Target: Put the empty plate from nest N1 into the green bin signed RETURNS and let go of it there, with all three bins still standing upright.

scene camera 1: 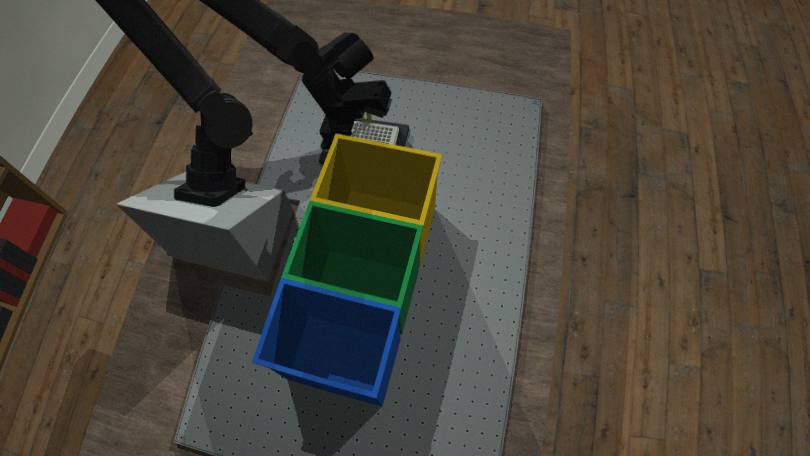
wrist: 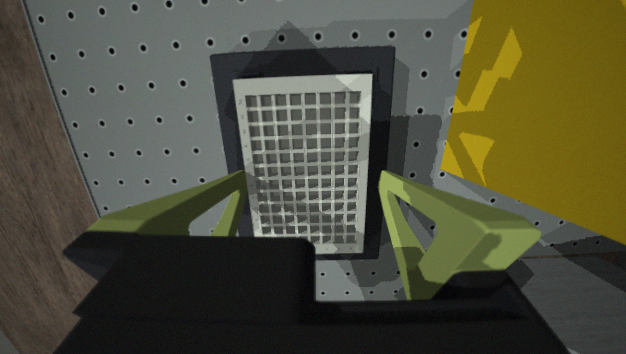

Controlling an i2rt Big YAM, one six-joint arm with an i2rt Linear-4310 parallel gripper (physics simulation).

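Frame: origin at the arm's base, x ahead, y left, z up, level; centimetres.
Seen in the pictures: gripper, fingertip midpoint: (wrist: 313, 177); arm's base, link origin: (scene camera 1: 210, 192).
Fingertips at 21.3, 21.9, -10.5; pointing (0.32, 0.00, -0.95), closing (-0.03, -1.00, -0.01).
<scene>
Pixels of each thing's middle, then the offset from my fingertips to it, as dx, dy, dz. Level surfaces: height alone.
- white gridded plate, body centre: (wrist: 306, 174) (scene camera 1: 363, 140) +0.2, +0.4, -0.2
- dark nest, body centre: (wrist: 307, 170) (scene camera 1: 364, 143) +0.2, +0.5, -1.4
- green bin, body centre: (scene camera 1: 359, 273) +7.4, -29.8, +6.9
- yellow bin, body centre: (scene camera 1: 380, 204) +8.0, -16.8, +6.9
- blue bin, body centre: (scene camera 1: 335, 349) +6.7, -42.8, +6.9
- perforated board, surface height: dz -2.1
A white gridded plate (scene camera 1: 375, 131) (wrist: 306, 165) lies in a dark nest (scene camera 1: 403, 133) (wrist: 305, 61) behind the yellow bin; no nest sign can be read. My gripper (wrist: 313, 177) is open, with its two green fingertips at either long side of the plate, the left one close to the plate's edge. Whether they touch it cannot be told. In the scene view the arm hides most of the fingers. The green bin (scene camera 1: 410, 263) stands upright between the yellow bin (scene camera 1: 431, 189) (wrist: 555, 110) and the blue bin (scene camera 1: 325, 382), both upright. Its inside shows no plate.
The three bins stand in a close row on the perforated board (scene camera 1: 487, 169) (wrist: 140, 100). The yellow bin is right of the gripper in the wrist view. The arm's grey wedge base (scene camera 1: 209, 237) stands left of the bins. A bookshelf (scene camera 1: 48, 252) is at the far left.
</scene>
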